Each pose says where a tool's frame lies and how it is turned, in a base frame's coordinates. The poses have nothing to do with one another.
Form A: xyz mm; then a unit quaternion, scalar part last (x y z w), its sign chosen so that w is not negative.
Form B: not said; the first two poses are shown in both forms.
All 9 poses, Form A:
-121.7 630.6 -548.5 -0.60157 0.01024 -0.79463 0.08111
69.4 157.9 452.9 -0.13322 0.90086 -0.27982 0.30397
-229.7 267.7 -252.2 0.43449 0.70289 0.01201 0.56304
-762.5 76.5 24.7 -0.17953 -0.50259 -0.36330 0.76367
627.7 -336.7 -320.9 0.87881 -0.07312 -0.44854 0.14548
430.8 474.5 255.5 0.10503 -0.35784 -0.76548 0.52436
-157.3 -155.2 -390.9 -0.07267 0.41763 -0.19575 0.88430
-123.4 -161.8 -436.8 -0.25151 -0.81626 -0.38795 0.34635
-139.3 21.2 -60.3 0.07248 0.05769 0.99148 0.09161
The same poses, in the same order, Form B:
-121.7 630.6 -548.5 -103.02 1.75 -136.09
69.4 157.9 452.9 -20.22 136.74 -42.47
-229.7 267.7 -252.2 58.60 94.80 1.62
-762.5 76.5 24.7 -22.36 -62.61 -45.26
627.7 -336.7 -320.9 145.03 -12.07 -74.02
430.8 474.5 255.5 14.40 -49.06 -104.96
-157.3 -155.2 -390.9 -8.66 49.79 -23.34
-123.4 -161.8 -436.8 -37.39 -121.36 -57.68
-139.3 21.2 -60.3 12.34 9.82 168.75

